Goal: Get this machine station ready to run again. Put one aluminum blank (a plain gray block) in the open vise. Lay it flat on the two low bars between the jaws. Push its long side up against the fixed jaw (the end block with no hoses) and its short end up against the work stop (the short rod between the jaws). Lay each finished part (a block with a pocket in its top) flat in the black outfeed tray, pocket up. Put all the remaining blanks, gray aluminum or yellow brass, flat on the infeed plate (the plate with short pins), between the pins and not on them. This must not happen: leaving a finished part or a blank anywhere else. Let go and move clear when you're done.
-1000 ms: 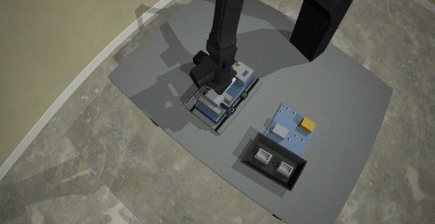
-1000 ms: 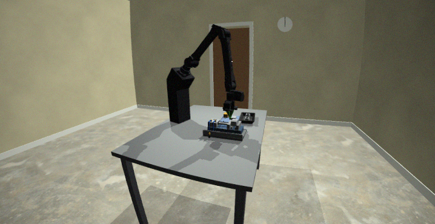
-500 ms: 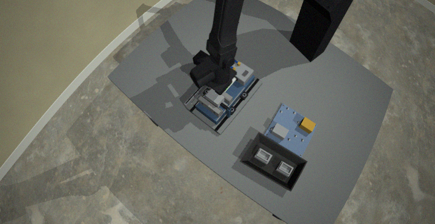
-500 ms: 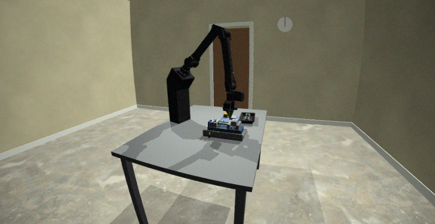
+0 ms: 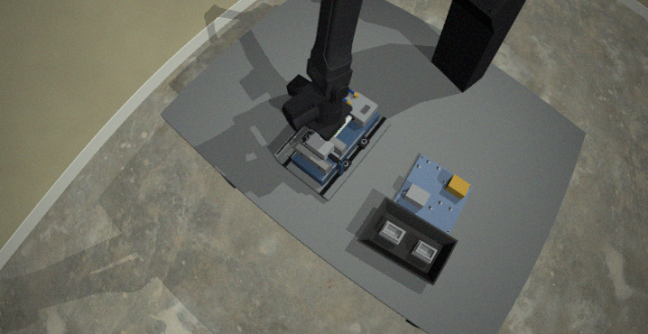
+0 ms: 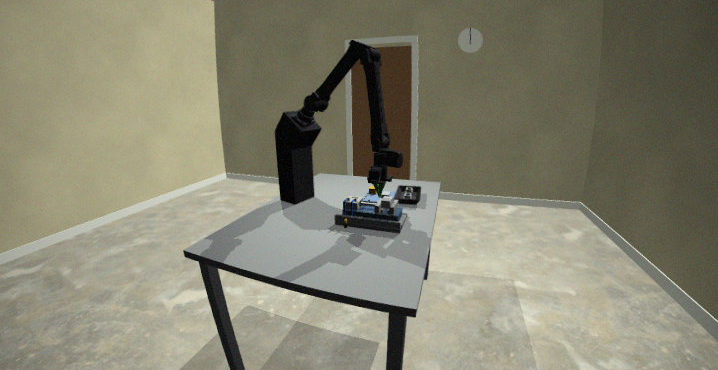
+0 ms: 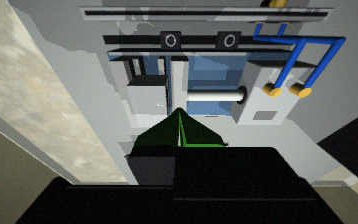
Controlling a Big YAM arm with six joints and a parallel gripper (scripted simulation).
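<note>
My gripper is now 50 mm above the moving jaw. The rest, counted from my hand: blue infeed plate (320 mm to the left, 120 mm below, 60 mm behind); fixed jaw (70 mm ahead, 50 mm below, 10 mm to the right); white rod (50 mm below, 50 mm behind).
</note>
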